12 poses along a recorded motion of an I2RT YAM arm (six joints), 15 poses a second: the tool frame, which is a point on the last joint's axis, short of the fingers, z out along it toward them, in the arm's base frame.
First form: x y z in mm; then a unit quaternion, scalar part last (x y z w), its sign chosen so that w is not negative.
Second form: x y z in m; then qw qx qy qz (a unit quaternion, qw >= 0). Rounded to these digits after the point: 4 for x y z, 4 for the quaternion.
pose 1, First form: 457.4 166.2 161.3 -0.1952 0.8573 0.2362 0.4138
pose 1, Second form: 0.4574 0.1662 0.1613 0.4138 -0.1952 0.8573 0.2362
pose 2, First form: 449.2 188.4 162.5 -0.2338 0.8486 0.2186 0.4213
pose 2, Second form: 0.4492 0.1884 0.1625 0.4213 -0.2338 0.8486 0.2186
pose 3, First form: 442.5 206.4 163.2 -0.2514 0.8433 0.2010 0.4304
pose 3, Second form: 0.4425 0.2064 0.1632 0.4304 -0.2514 0.8433 0.2010
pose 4, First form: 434.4 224.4 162.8 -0.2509 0.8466 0.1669 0.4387
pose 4, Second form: 0.4344 0.2244 0.1628 0.4387 -0.2509 0.8466 0.1669
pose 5, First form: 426.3 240.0 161.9 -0.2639 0.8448 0.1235 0.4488
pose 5, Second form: 0.4263 0.2400 0.1619 0.4488 -0.2639 0.8448 0.1235
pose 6, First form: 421.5 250.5 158.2 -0.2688 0.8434 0.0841 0.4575
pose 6, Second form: 0.4215 0.2505 0.1582 0.4575 -0.2688 0.8434 0.0841
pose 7, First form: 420.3 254.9 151.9 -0.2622 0.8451 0.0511 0.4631
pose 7, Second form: 0.4203 0.2549 0.1519 0.4631 -0.2622 0.8451 0.0511
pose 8, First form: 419.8 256.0 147.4 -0.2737 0.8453 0.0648 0.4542
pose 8, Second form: 0.4198 0.2560 0.1474 0.4542 -0.2737 0.8453 0.0648
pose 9, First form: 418.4 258.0 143.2 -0.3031 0.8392 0.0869 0.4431
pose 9, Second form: 0.4184 0.2580 0.1432 0.4431 -0.3031 0.8392 0.0869
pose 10, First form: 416.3 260.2 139.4 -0.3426 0.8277 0.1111 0.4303
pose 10, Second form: 0.4163 0.2602 0.1394 0.4303 -0.3426 0.8277 0.1111
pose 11, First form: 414.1 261.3 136.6 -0.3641 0.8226 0.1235 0.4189
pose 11, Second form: 0.4141 0.2613 0.1366 0.4189 -0.3641 0.8226 0.1235
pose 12, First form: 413.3 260.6 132.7 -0.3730 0.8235 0.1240 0.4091
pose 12, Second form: 0.4133 0.2606 0.1327 0.4091 -0.3730 0.8235 0.1240
